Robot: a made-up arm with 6 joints. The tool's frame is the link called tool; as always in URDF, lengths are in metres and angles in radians. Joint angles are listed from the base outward.
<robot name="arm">
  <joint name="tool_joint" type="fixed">
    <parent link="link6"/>
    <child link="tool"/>
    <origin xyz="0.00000 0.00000 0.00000" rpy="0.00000 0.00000 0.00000"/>
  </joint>
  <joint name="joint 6" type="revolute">
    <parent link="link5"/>
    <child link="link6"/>
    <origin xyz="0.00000 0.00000 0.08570" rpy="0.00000 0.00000 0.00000"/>
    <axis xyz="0 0 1"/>
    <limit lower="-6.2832" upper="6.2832"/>
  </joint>
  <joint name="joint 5" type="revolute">
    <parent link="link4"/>
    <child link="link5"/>
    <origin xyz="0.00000 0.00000 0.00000" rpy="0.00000 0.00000 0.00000"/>
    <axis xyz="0 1 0"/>
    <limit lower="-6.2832" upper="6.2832"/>
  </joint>
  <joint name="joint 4" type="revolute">
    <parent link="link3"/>
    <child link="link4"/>
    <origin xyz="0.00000 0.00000 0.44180" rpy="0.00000 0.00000 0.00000"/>
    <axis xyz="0 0 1"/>
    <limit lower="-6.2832" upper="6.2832"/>
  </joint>
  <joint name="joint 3" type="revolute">
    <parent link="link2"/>
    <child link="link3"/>
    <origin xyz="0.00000 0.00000 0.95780" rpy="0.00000 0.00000 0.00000"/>
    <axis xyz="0 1 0"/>
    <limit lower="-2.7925" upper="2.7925"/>
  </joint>
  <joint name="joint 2" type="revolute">
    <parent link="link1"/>
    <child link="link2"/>
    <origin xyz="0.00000 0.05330 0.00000" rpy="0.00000 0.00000 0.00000"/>
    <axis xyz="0 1 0"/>
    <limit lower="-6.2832" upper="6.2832"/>
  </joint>
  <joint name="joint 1" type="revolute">
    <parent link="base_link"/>
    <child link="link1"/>
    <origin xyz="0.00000 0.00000 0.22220" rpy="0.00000 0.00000 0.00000"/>
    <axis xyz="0 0 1"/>
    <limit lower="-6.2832" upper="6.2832"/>
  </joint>
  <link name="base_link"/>
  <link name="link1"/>
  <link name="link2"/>
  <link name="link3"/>
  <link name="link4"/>
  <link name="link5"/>
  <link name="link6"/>
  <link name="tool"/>
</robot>
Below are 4 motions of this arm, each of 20 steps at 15 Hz.
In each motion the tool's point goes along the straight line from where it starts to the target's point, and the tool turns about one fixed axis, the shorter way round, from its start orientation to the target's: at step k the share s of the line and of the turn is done. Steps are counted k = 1, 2, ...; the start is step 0. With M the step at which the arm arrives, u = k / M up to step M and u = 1 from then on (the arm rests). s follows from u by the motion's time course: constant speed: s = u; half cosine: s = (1 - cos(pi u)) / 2; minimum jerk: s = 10 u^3 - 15 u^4 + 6 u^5.
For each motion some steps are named. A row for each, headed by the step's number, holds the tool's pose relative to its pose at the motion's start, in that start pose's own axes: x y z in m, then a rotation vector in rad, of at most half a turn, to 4 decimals.
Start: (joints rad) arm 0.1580 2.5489 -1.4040 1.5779 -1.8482 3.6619
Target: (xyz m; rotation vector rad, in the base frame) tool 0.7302 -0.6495 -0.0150 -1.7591 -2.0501 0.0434
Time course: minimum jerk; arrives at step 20
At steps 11, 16, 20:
11: -0.1878 -0.2195 0.4310 -0.2510 0.9659 0.0091
16: -0.2983 -0.3487 0.6846 -0.3986 1.5342 0.0145
20: -0.3167 -0.3701 0.7267 -0.4231 1.6286 0.0154

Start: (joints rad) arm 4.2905 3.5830 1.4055 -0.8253 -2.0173 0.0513
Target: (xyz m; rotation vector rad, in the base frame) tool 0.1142 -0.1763 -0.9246 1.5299 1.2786 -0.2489
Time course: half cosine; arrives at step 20
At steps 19, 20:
19: -0.8394 0.0329 0.5119 -0.2329 -0.3779 -0.7079
20: -0.8446 0.0331 0.5151 -0.2343 -0.3802 -0.7123

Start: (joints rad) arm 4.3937 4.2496 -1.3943 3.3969 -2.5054 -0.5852
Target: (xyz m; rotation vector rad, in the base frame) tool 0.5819 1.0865 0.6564 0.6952 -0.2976 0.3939
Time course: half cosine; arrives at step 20
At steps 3, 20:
3: -0.0281 -0.0270 0.0598 0.0642 -0.0624 0.0072
20: -0.5159 -0.4962 1.0966 1.1780 -1.1442 0.1323

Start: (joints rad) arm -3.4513 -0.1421 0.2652 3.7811 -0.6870 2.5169
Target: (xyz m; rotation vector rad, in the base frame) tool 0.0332 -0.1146 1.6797 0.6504 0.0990 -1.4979
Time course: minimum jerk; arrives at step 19
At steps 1, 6, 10, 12, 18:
1: 0.0000 0.0000 0.0000 -0.0007 -0.0002 0.0023
6: -0.0067 0.0027 -0.0018 -0.0938 -0.0324 0.3096
10: -0.0200 0.0080 -0.0052 -0.2791 -0.0964 0.9213
12: -0.0267 0.0107 -0.0070 -0.3738 -0.1291 1.2338
18: -0.0363 0.0146 -0.0095 -0.5075 -0.1753 1.6751

